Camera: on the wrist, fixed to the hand. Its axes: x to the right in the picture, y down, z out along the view.
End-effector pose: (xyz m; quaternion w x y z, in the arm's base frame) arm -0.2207 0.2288 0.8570 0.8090 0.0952 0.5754 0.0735
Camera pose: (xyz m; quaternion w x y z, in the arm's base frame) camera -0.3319 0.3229 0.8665 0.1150 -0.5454 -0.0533 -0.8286
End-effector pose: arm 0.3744 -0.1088 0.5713 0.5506 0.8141 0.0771 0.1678
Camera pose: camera 0.3079 -0.0577 0.6908 0.1325 -0.0810 0.7219 -0.6743
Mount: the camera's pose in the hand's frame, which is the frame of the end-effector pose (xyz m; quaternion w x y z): -0.0236 0.0947 -0.1086 0.0505 -0.0207 0.1481 0.9875
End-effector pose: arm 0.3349 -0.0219 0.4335 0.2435 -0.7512 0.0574 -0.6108
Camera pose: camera 0.2464 -0.1278 0.3859 0.5914 0.1042 0.7934 0.0995
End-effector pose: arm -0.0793 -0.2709 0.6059 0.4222 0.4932 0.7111 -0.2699
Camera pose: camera -0.0239 -0.1603 0.6835 0.1927 0.7583 -0.3830 0.4910
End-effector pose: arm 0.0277 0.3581 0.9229 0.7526 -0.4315 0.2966 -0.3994
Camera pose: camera -0.0374 0.3628 0.7923 0.3795 0.3146 0.5608 0.6652
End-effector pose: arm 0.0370 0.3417 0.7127 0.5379 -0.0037 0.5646 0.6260
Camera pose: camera -0.0827 0.2692 0.7543 0.6747 -0.4535 -0.0989 -0.5739
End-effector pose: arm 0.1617 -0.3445 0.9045 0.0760 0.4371 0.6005 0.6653
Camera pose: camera 0.1431 -0.4641 0.9861 0.7330 -0.5149 0.4038 -0.1858
